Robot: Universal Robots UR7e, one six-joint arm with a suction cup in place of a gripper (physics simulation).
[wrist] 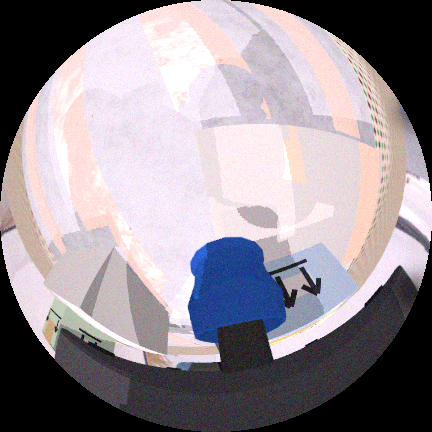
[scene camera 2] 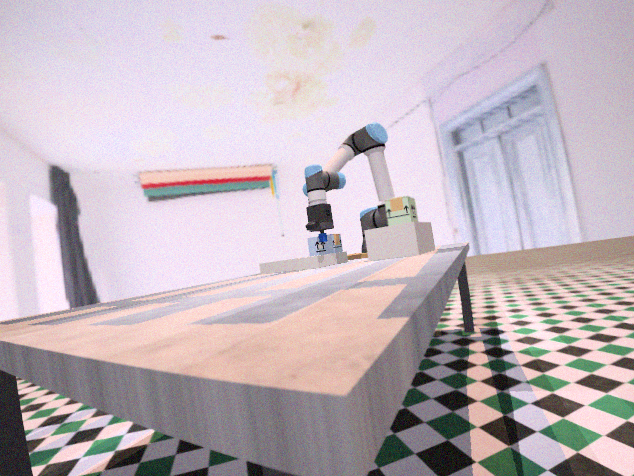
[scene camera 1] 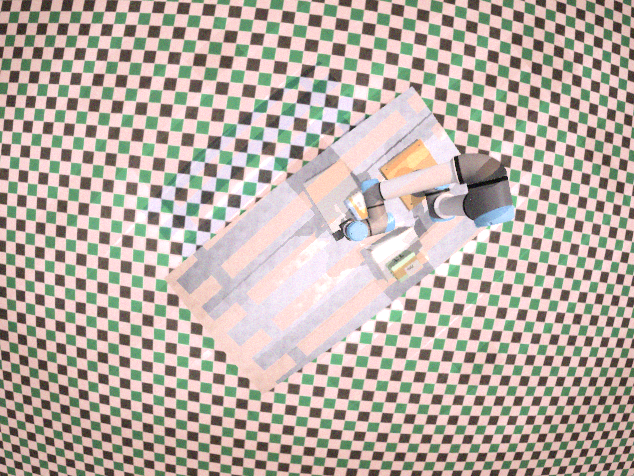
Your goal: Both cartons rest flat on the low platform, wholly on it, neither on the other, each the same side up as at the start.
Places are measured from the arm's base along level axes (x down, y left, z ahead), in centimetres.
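Pixels of known places: hand, tool point: (wrist: pixel 227 267) (scene camera 2: pixel 323 241).
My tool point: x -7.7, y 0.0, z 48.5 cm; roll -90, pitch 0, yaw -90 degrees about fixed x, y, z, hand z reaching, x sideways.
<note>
Behind a point stands the place of what it marks.
A blue carton (scene camera 1: pixel 353 201) {x -10.8, y -10.2, z 39.1 cm} (scene camera 2: pixel 313 248) {x -5.7, y -10.0, z 42.4 cm} (wrist: pixel 332 275) {x -7.6, y -10.5, z 42.4 cm} stands upright and flat on the low grey platform (scene camera 1: pixel 327 197) {x -2.4, y -18.8, z 48.3 cm} (scene camera 2: pixel 291 265) {x 0.2, y -12.8, z 55.5 cm} (wrist: pixel 245 165) {x -2.4, y -2.5, z 52.2 cm}, its printed arrows up. A green carton (scene camera 1: pixel 400 259) {x -17.8, y 25.2, z 34.4 cm} (scene camera 2: pixel 400 212) {x -14.1, y 31.1, z 40.3 cm} (wrist: pixel 74 320) {x -11.2, y 25.5, z 38.3 cm} stands upright, arrows up, on a taller box. My blue suction cup (scene camera 2: pixel 322 240) (wrist: pixel 227 243) points down in front of the blue carton's arrowed side, lower than its top and above the platform. I see no carton on its tip; it is shut on nothing visible. In scene camera 1 the wrist hides the cup.
The taller grey box (scene camera 2: pixel 391 240) {x -4.1, y 27.2, z 43.6 cm} (wrist: pixel 147 305) {x -0.2, y 16.5, z 29.9 cm} stands across from the platform, on the same table (scene camera 2: pixel 230 353) {x 2.4, y 53.2, z 139.3 cm}. An orange-brown board (scene camera 1: pixel 404 161) {x -0.1, y -14.7, z 1.3 cm} lies near the arm's base, partly under the forearm. The arm reaches over the table between the platform and the box.
</note>
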